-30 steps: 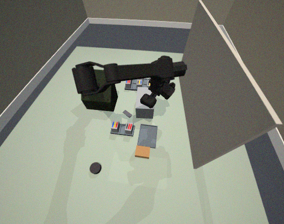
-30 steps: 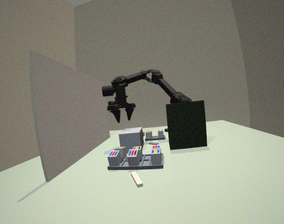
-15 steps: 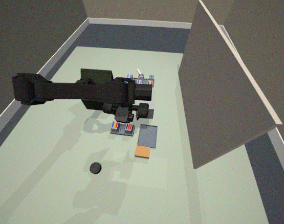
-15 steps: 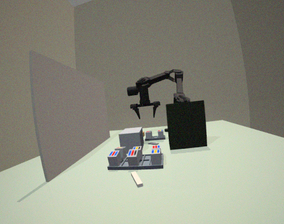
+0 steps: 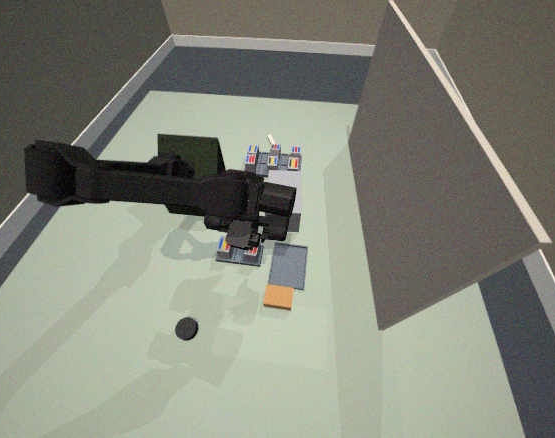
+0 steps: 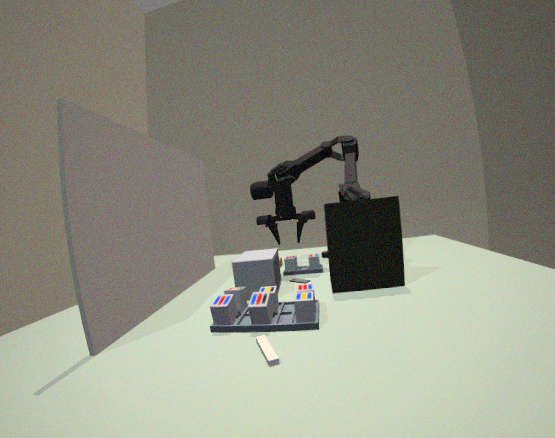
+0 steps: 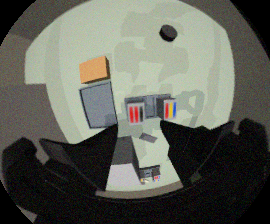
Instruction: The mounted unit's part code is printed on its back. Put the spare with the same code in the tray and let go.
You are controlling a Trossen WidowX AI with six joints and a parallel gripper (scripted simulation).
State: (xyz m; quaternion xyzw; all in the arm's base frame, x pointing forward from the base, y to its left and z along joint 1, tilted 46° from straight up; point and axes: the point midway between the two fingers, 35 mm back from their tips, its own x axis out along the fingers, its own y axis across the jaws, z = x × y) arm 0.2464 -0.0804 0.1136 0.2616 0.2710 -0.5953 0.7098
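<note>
Right now my gripper tip is 9 cm above the rack and 4 cm past it. From my gripper tip the other things lie so: mounted unit 19 cm to the left, 5 cm below, 4 cm ahead; then black disc 23 cm to the right, 9 cm below, 9 cm behind; then grey tray 11 cm ahead, 9 cm below.
</note>
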